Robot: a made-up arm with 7 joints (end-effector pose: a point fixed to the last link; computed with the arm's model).
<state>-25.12 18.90 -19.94 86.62 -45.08 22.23 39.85</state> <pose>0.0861 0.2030 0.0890 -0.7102 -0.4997 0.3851 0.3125</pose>
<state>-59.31 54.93 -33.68 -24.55 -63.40 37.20 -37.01</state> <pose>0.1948 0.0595 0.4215 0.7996 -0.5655 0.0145 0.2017</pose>
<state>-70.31 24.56 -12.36 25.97 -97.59 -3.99 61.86</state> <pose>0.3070 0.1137 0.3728 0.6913 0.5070 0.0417 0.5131</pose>
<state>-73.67 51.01 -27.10 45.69 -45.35 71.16 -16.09</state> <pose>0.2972 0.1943 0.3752 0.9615 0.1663 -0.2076 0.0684</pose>
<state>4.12 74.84 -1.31 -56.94 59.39 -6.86 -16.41</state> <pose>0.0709 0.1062 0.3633 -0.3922 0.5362 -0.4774 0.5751</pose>
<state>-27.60 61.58 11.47 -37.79 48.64 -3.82 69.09</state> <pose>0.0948 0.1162 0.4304 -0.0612 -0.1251 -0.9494 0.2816</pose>
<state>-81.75 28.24 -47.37 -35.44 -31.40 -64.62 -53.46</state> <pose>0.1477 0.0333 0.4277 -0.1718 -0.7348 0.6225 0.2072</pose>
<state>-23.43 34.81 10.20 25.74 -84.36 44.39 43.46</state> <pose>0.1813 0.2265 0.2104 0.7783 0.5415 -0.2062 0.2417</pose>
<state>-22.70 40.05 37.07 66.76 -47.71 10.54 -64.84</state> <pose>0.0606 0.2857 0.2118 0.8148 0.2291 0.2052 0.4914</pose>
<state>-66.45 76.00 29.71 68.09 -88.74 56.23 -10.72</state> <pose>0.1499 0.3487 0.4178 0.6664 0.2481 0.2416 0.6603</pose>
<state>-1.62 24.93 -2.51 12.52 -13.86 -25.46 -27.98</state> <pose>0.0899 0.1559 0.2182 0.9473 -0.1285 0.2612 0.1337</pose>
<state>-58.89 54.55 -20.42 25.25 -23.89 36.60 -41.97</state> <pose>0.2599 0.1772 0.3876 -0.9900 0.1399 -0.0200 0.0026</pose>
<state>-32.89 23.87 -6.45 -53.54 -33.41 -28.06 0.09</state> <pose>0.0871 0.1092 0.3818 0.4077 -0.2265 0.7603 0.4522</pose>
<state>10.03 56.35 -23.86 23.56 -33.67 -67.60 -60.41</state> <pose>0.0310 0.2249 0.2583 0.8317 -0.5123 0.1655 0.1357</pose>
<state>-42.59 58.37 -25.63 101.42 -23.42 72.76 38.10</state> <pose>0.0592 0.3597 0.2750 -0.3041 -0.5622 0.5517 0.5359</pose>
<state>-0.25 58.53 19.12 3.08 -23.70 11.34 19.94</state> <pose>0.1238 0.2578 0.3493 -0.8573 -0.3147 -0.3143 0.2593</pose>
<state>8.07 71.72 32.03 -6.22 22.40 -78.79 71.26</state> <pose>0.0339 0.2061 0.4144 -0.3964 0.1341 -0.9074 0.0383</pose>
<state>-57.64 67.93 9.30 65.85 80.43 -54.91 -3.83</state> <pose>0.1532 0.2730 0.3568 -0.6738 0.3297 -0.1842 0.6351</pose>
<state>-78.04 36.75 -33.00 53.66 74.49 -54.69 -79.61</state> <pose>0.2466 0.1324 0.3617 -0.3070 0.7065 0.2590 0.5826</pose>
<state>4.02 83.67 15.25 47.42 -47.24 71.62 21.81</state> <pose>0.0530 0.3787 0.3680 -0.5835 -0.6560 0.3358 0.3411</pose>
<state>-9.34 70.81 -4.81 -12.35 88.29 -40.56 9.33</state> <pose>0.1171 0.1864 0.3176 -0.2586 0.6540 -0.3589 0.6136</pose>
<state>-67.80 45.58 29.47 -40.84 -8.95 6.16 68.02</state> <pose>0.0515 0.1598 0.4744 0.0908 0.4332 0.8605 0.2522</pose>
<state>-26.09 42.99 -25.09 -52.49 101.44 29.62 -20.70</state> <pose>0.1351 0.0613 0.3643 -0.4427 0.0363 -0.5946 0.6702</pose>
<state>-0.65 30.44 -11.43 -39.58 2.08 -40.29 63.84</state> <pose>0.0732 0.1286 0.3323 0.5535 0.2933 0.7294 0.2749</pose>
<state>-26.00 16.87 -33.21 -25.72 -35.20 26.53 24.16</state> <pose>0.1868 0.0138 0.3006 0.9401 -0.0598 0.1865 0.2789</pose>
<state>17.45 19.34 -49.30 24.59 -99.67 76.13 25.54</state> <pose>-0.0616 0.0308 0.1016 0.4088 0.0730 -0.8858 0.2072</pose>
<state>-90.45 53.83 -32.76 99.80 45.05 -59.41 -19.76</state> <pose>0.2159 0.2167 0.4005 -0.7799 0.3781 -0.1804 0.4650</pose>
